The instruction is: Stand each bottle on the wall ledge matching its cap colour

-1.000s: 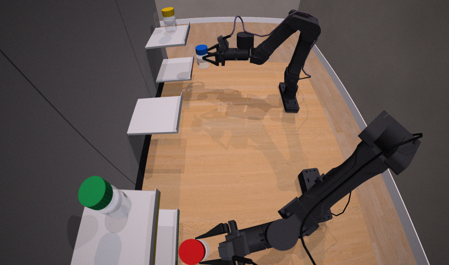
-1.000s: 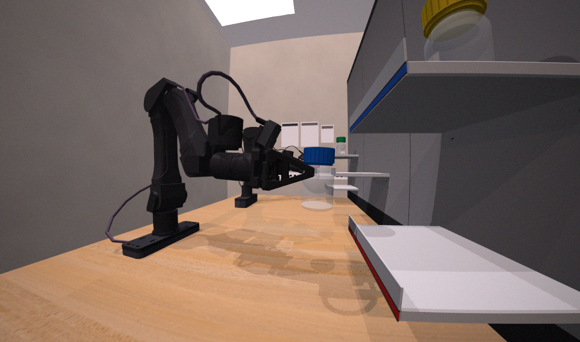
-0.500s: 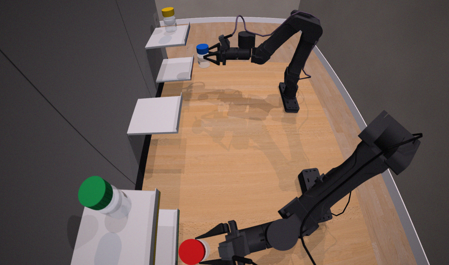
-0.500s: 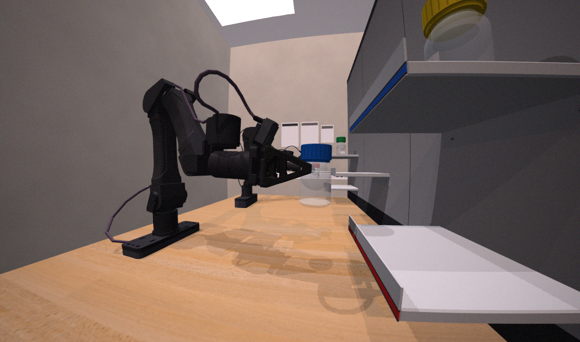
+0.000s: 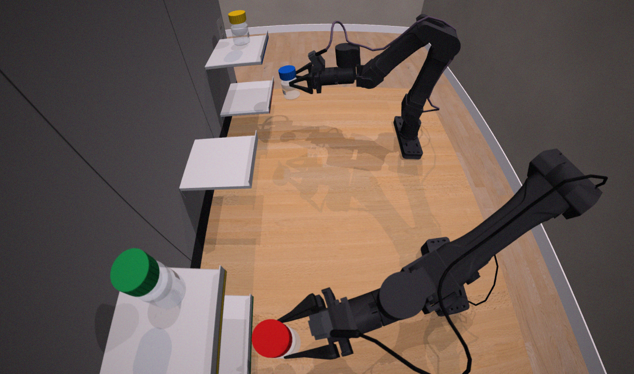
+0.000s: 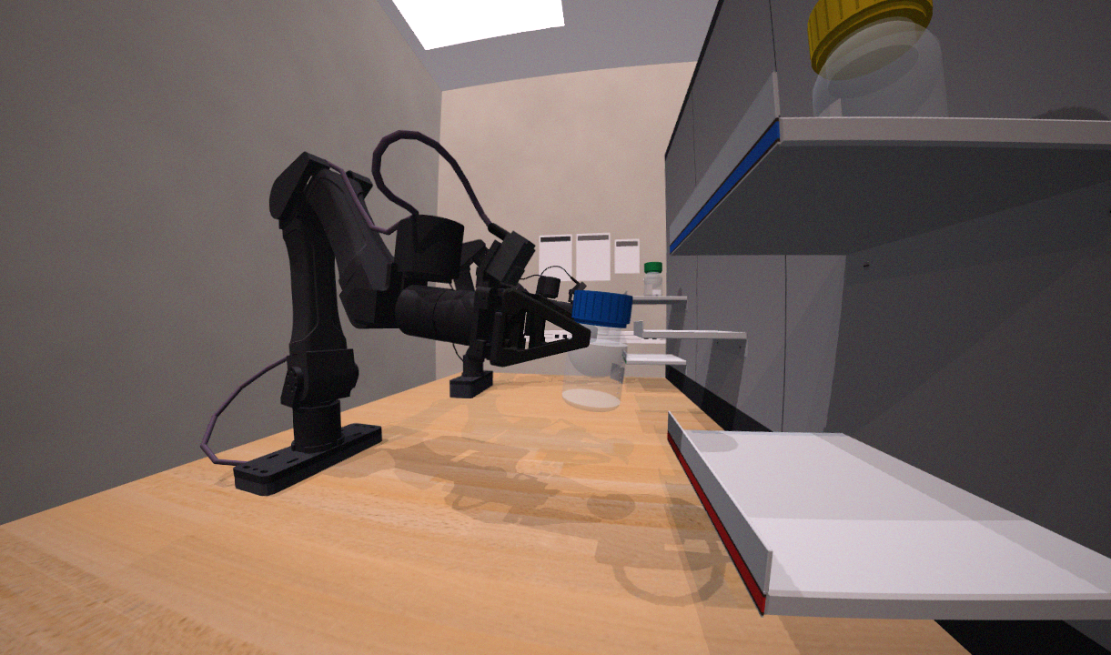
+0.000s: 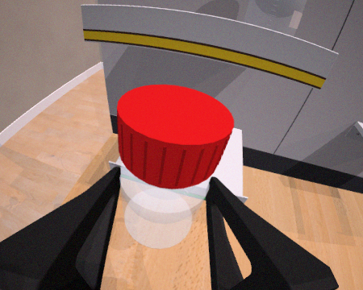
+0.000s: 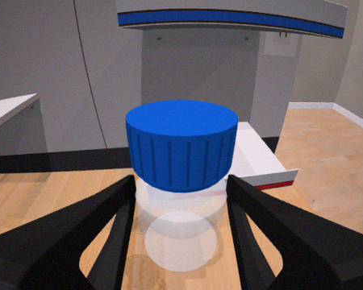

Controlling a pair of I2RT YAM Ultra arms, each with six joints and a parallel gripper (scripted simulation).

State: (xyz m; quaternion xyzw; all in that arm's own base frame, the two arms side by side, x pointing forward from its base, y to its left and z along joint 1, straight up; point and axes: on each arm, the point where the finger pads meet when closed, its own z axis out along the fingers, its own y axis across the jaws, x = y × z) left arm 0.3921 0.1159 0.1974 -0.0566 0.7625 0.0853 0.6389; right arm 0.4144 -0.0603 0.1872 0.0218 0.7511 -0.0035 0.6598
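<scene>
The yellow-capped bottle lies 170 mm ahead of my right hand, 140 mm above it and 100 mm to the right of it. Also, from my right hand: green-capped bottle (680 mm to the left, 140 mm ahead, 140 mm above); grey wall (360 mm to the left, 260 mm ahead, 250 mm above); blue-capped bottle (20 mm below, 10 mm ahead).
</scene>
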